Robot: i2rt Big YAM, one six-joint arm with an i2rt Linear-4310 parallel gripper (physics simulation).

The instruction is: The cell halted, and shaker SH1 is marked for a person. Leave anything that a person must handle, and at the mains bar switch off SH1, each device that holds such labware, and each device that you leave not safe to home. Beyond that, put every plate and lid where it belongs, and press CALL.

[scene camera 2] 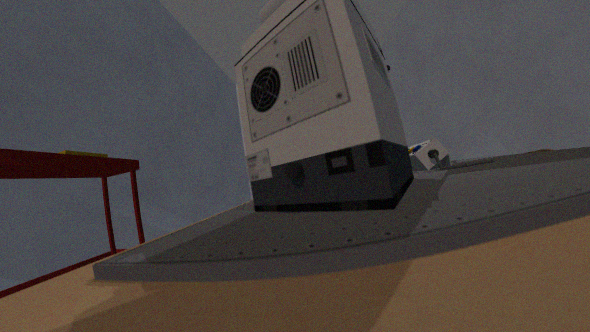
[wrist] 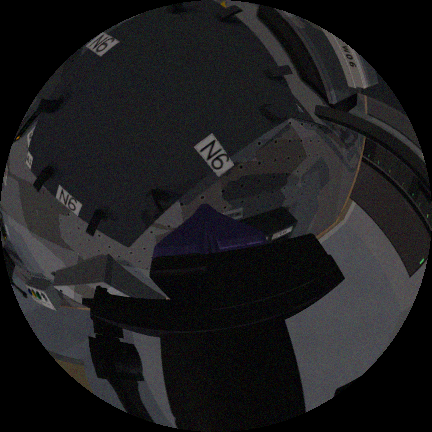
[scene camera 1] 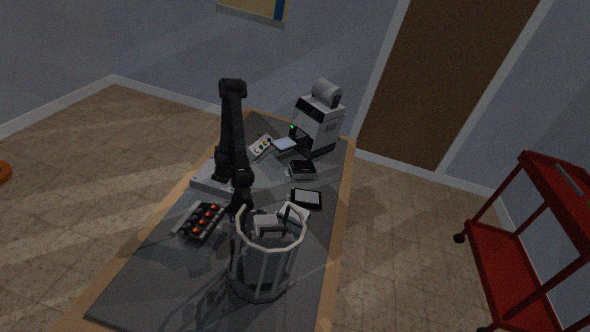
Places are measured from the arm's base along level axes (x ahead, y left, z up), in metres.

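Where they show: gripper, fingertip midpoint: [wrist: 204,209] [scene camera 1: 231,223]; arm's base at its link origin: [scene camera 1: 223,175].
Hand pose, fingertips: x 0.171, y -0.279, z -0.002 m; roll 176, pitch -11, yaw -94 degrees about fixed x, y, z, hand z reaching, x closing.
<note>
Things, the pixels of their top centre, and the offset from my fingertips. "*": a spot on its surface instead.
- mains bar at a spot on its surface: [scene camera 1: 201,222] * dz +0.013, dx -0.116, dy -0.058 m
- dark shaker at its top centre: [scene camera 1: 303,164] dz +0.034, dx +0.201, dy +0.542 m
- black-framed plate at its top centre: [scene camera 1: 307,196] dz -0.006, dx +0.279, dy +0.337 m
- button box at its top centre: [scene camera 2: 414,144] [scene camera 1: 260,140] dz +0.049, dx -0.093, dy +0.616 m
- tall round rack at its top centre: [scene camera 1: 271,218] dz +0.307, dx +0.195, dy -0.168 m
- white piece at its top centre: [scene camera 1: 267,227] dz +0.227, dx +0.185, dy -0.145 m
- dark nest pad marked N6 at its top centre: [wrist: 127,88] [scene camera 1: 255,221] dz +0.041, dx +0.099, dy +0.024 m
My gripper [scene camera 1: 232,216] [wrist: 204,209] is shut with nothing between its purple fingers. It hangs low just right of the mains bar [scene camera 1: 201,222], whose several switches glow orange-red; in the wrist view one end of the mains bar [wrist: 274,224] shows just behind the fingertips. A dark shaker [scene camera 1: 301,168] stands mid-table. A black-framed plate [scene camera 1: 305,197] lies in front of it, and a white plate [scene camera 1: 294,212] lies beside the rack. Another plate [scene camera 1: 284,143] sits on the tray of the white device [scene camera 1: 319,121] [scene camera 2: 313,103]. The button box [scene camera 1: 259,146] [scene camera 2: 429,155] is beside the arm base.
A tall round rack [scene camera 1: 270,248] stands right by the gripper, with a white piece [scene camera 1: 265,222] inside. A dark nest pad marked N6 [wrist: 141,120] fills the wrist view. A red cart [scene camera 1: 503,264] [scene camera 2: 61,163] stands off the table's right side.
</note>
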